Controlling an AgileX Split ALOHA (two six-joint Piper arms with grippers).
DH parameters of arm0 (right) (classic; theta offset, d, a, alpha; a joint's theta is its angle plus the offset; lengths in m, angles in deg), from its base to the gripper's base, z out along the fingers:
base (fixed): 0 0 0 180
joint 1: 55.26 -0.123 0 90
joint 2: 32.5 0 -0.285 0
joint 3: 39.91 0 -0.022 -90
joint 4: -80.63 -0.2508 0 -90
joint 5: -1.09 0 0.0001 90
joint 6: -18.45 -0.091 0 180
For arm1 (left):
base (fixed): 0 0 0 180
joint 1: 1.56 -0.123 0 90
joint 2: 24.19 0 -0.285 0
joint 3: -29.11 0 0.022 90
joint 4: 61.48 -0.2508 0 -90
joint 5: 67.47 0 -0.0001 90
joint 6: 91.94 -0.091 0 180
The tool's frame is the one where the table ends.
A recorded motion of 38 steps. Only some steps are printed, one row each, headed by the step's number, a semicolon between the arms.
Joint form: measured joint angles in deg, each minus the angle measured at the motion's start. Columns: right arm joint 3, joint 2, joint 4, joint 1, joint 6, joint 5; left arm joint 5, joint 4, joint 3, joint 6, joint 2, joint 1.
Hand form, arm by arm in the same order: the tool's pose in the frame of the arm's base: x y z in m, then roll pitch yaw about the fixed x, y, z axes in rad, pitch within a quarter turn. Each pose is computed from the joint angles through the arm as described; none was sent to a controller.
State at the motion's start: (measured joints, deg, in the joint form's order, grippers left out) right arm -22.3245 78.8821 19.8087 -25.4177 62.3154 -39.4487; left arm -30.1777 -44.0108 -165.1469 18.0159 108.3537 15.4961
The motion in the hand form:
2: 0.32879 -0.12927 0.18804 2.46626 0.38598 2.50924; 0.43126 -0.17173 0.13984 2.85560 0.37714 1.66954
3: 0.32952 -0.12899 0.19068 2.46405 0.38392 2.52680; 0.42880 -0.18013 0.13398 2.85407 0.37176 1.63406
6: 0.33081 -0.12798 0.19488 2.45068 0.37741 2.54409; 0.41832 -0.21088 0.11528 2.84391 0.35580 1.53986
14: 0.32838 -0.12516 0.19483 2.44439 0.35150 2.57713; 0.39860 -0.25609 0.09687 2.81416 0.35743 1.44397
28: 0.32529 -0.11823 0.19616 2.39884 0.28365 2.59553; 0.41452 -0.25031 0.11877 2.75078 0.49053 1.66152
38: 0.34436 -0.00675 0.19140 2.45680 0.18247 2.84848; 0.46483 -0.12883 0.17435 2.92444 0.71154 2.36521
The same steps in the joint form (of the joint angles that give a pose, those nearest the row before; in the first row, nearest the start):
2: -1.65 0.00 2.04 0.39 -0.75 -3.18; -0.11 1.87 0.00 -4.80 1.68 2.40
3: -2.34 0.00 2.78 0.41 -1.02 -4.40; -0.56 2.26 0.00 -6.23 2.44 3.46
6: -3.31 0.00 3.24 0.41 -1.45 -6.32; -2.87 2.51 0.00 -8.36 4.90 7.54
14: -3.38 0.00 4.32 0.45 -1.77 -8.77; -7.14 2.97 0.00 -8.57 7.45 13.73
28: -3.43 0.00 4.50 0.32 -3.82 -13.33; -14.06 3.35 -0.20 3.78 5.51 12.56
38: -3.48 0.00 9.94 -19.39 -14.76 -11.67; -14.71 3.56 -0.20 27.67 -1.00 -3.06

